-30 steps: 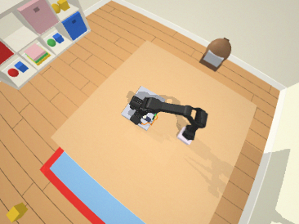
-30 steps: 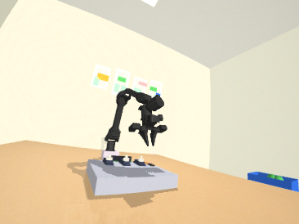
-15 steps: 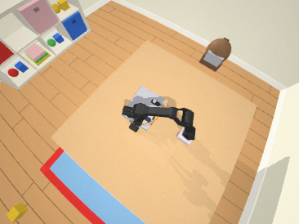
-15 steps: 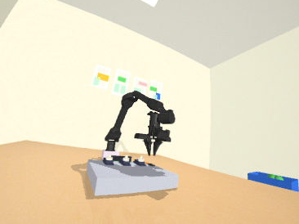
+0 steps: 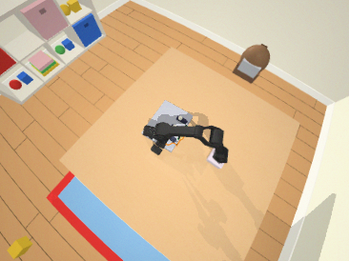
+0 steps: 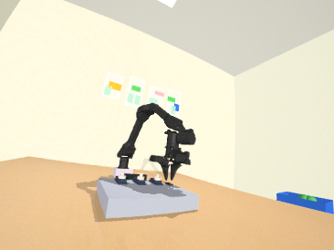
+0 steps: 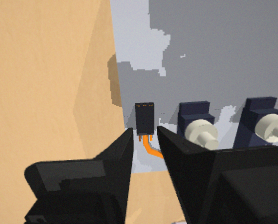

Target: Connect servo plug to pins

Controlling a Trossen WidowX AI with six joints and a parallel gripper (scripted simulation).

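Now: gripper tip 4 cm past the green band, 12 cm to the left of it and 1 cm below it. Round my gripper tip: grey printed holder (12 cm ahead, 10 cm to the right, 4 cm below).
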